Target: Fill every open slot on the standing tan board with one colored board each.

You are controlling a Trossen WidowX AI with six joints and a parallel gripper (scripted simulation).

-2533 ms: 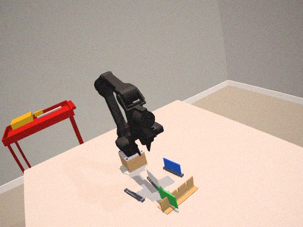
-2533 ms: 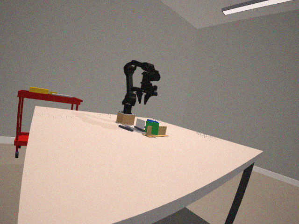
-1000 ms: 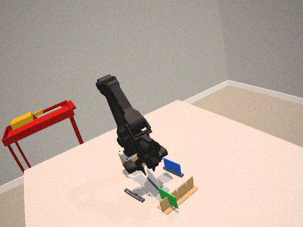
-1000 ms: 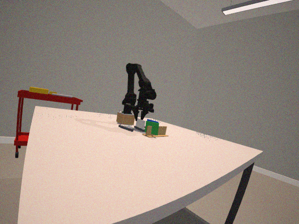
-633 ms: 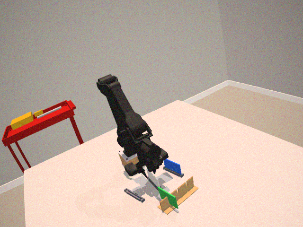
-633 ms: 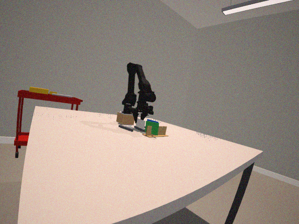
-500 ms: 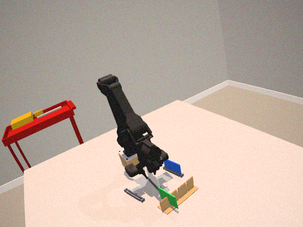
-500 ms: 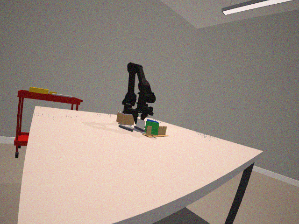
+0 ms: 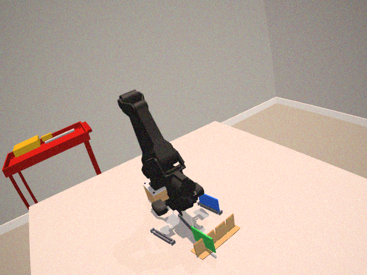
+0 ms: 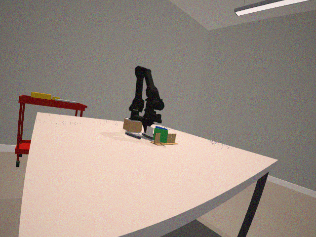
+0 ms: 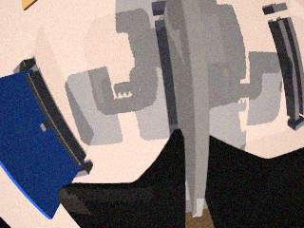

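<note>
My gripper tip is 170 mm short of the tan board and 30 mm to the right of it. Round my gripper tip: green board (170 mm ahead, 20 mm to the right, 20 mm above); then blue board (110 mm to the left, 20 mm ahead, 10 mm above); then white board (30 mm ahead, 10 mm above).
</note>
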